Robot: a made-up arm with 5 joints.
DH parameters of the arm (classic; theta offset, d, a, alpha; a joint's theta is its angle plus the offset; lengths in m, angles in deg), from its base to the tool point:
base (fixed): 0 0 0 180
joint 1: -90 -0.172 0.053 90
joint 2: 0 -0.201 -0.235 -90
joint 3: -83.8 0 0.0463 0
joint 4: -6.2 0.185 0.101 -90
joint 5: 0 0.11 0.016 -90
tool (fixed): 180 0.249 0 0
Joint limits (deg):
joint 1: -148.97..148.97
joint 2: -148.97..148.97
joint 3: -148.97..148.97
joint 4: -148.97..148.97
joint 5: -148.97..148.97
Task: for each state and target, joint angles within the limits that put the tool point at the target. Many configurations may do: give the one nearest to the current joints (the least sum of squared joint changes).
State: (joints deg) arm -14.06 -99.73 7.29 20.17 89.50
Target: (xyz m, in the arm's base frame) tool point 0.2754 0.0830 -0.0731
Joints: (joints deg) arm -11.53 -82.83 20.63 50.94 47.20
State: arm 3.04 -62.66 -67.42 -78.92 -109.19
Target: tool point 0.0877 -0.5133 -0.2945
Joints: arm 32.26 -23.97 -65.88 -70.21 -100.81
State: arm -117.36 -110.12 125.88 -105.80 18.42
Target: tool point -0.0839 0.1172 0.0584
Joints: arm -112.56 -112.48 114.79 -123.65 11.21
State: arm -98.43 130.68 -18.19 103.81 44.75
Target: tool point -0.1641 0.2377 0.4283
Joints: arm -102.16 96.32 -14.43 100.16 34.73
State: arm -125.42 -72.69 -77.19 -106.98 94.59
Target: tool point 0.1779 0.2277 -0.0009
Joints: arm -130.05 -19.30 -71.68 -101.85 61.53
